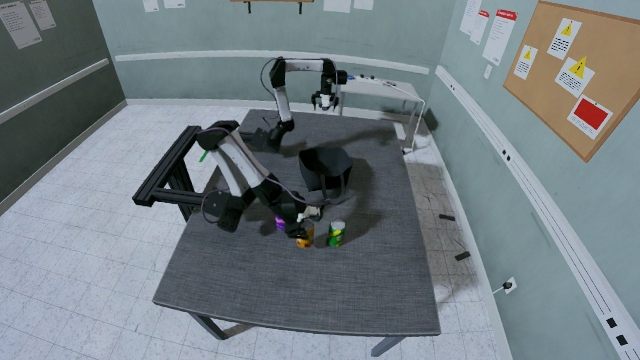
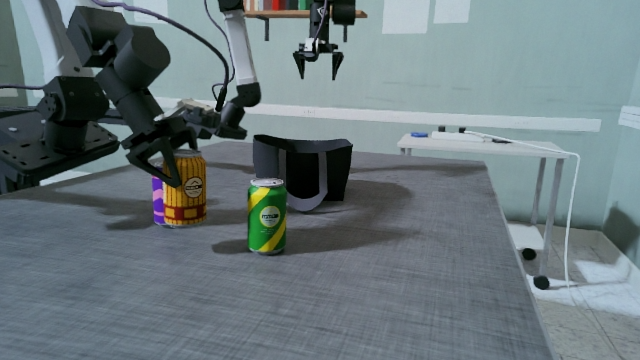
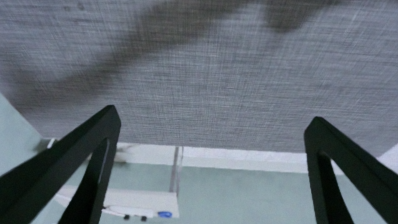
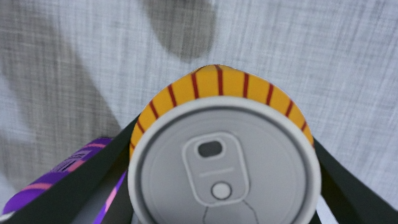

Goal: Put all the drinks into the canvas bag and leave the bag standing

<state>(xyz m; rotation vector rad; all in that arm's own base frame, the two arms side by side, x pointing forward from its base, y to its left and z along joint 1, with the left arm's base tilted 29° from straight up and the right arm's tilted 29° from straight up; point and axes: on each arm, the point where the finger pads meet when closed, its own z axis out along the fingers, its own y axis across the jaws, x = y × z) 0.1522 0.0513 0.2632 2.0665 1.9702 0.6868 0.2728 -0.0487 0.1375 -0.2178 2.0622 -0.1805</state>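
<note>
Now: the yellow can 110 mm ahead of my right hand, 70 mm to the left of it and 70 mm below it. From my right hand the other things lie so: purple can: 120 mm behind, 100 mm to the left, 70 mm below; then orange can: 20 mm below.
</note>
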